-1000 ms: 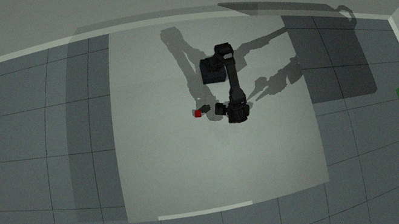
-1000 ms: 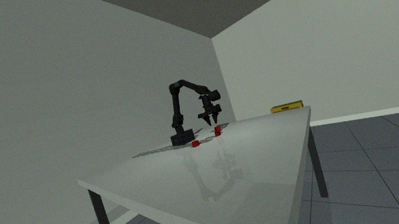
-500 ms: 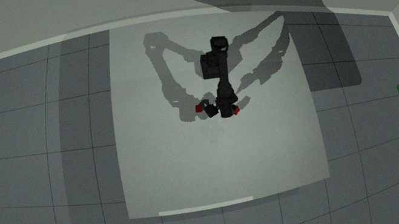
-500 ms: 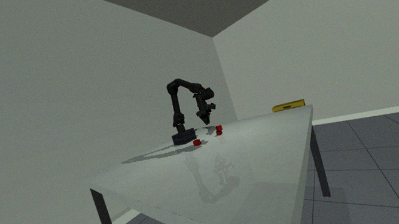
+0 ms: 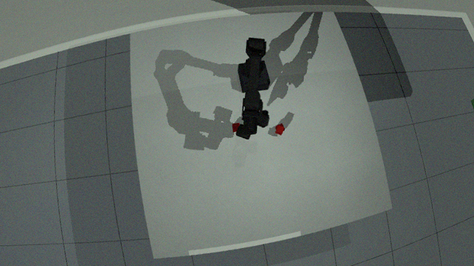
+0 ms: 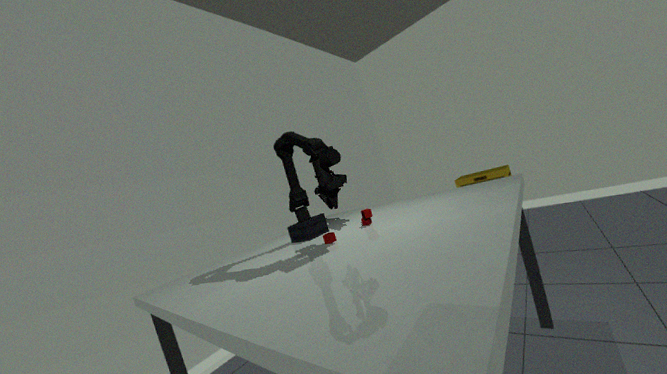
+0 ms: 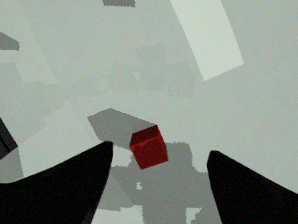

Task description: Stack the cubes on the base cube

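The red cube lies 1 cm ahead of my gripper tip, 16 cm to the left of it and 7 cm below it.
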